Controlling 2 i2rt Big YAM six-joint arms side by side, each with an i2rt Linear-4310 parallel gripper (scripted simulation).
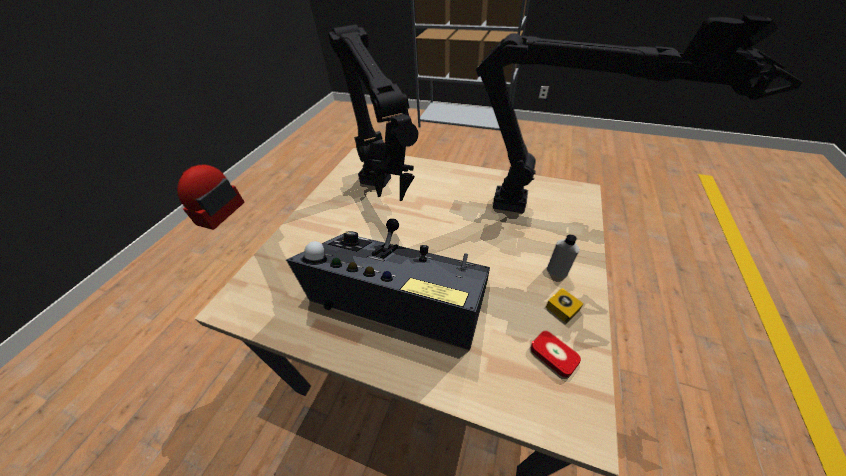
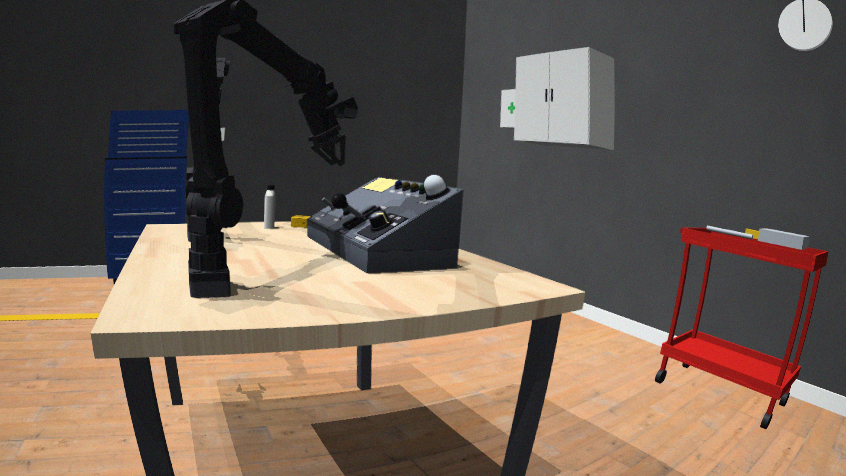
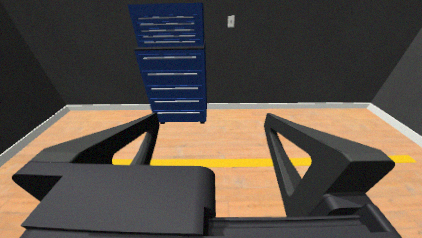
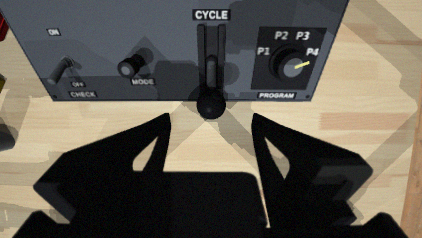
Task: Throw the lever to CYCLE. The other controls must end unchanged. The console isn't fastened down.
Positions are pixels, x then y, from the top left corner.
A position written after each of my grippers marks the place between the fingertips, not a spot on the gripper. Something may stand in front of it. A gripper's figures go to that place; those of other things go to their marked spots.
Labels:
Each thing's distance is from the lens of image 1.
my right gripper (image 1: 390, 198): 0.90 m
yellow box (image 1: 564, 305): 0.95 m
grey bottle (image 1: 565, 252): 0.97 m

